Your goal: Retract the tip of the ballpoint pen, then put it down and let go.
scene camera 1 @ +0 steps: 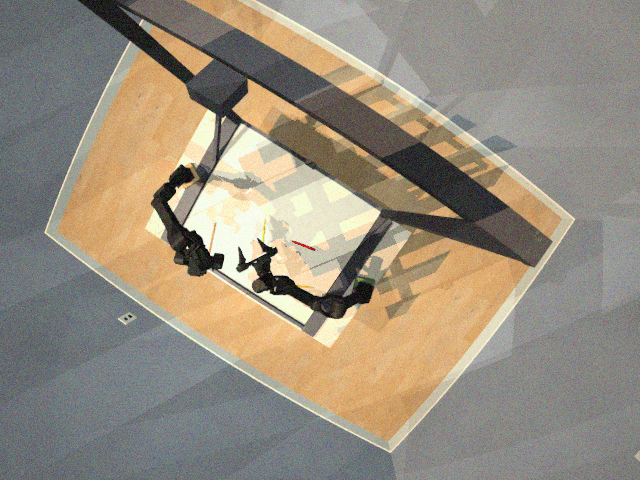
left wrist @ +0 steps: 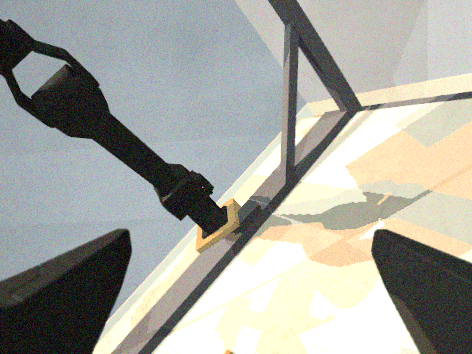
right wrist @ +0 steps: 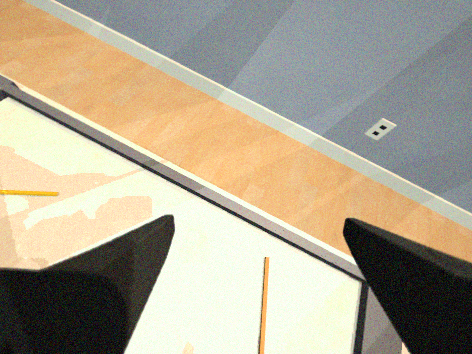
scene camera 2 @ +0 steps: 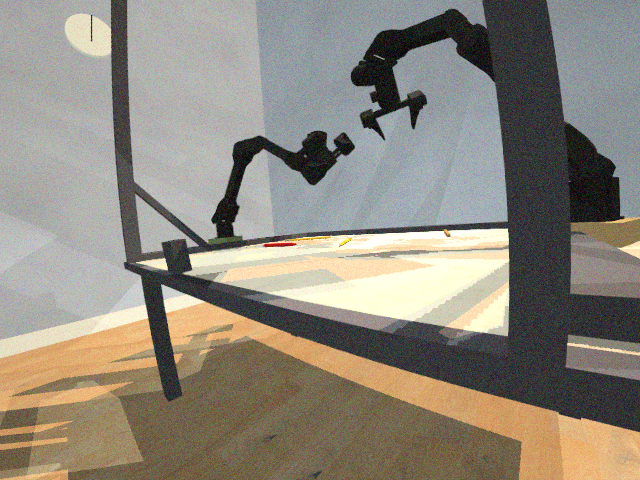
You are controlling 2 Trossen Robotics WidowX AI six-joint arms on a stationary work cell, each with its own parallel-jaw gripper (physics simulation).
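Frame: origin at the left arm's base, x ahead, y left, z up, level; metres.
Where they show: left gripper, fingertip midpoint: (scene camera 1: 247, 242) (left wrist: 252, 241) (scene camera 2: 340, 154); right gripper, fingertip midpoint: (right wrist: 258, 224) (scene camera 2: 398, 134); left arm's base, link origin: (scene camera 1: 363, 288) (scene camera 2: 225, 237); right arm's base, link origin: (scene camera 1: 187, 175) (left wrist: 215, 222) (scene camera 2: 590, 220).
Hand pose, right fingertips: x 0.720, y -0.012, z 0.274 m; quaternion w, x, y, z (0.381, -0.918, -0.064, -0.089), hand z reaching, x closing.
Things, the pixels of their top centre, and the offset from my right fingertips.
- red ballpoint pen, top centre: (scene camera 2: 278, 242) (scene camera 1: 304, 246) 0.380 m back, 0.131 m right, 0.301 m down
- orange stick, top centre: (right wrist: 264, 310) (scene camera 2: 446, 231) (scene camera 1: 211, 239) 0.108 m ahead, 0.063 m right, 0.306 m down
The red ballpoint pen (scene camera 1: 303, 245) (scene camera 2: 279, 244) lies flat on the white table top, clear of both grippers. Its tip is too small to make out. My left gripper (scene camera 1: 249, 243) (left wrist: 252, 241) is open and empty, raised above the table to the left of the pen in scene camera 1. In scene camera 2 it hangs well above the table. My right gripper (scene camera 2: 398, 133) (right wrist: 258, 224) is open and empty, high above the table and far from the pen.
An orange stick (scene camera 1: 212, 237) (scene camera 2: 447, 233) (right wrist: 265, 305) lies near the right arm. One yellow stick (scene camera 1: 264, 230) (scene camera 2: 345, 241) lies near the left fingers; another yellow stick (scene camera 1: 305, 286) (right wrist: 30, 192) lies beside the left arm. A dark frame (scene camera 2: 535, 206) surrounds the table.
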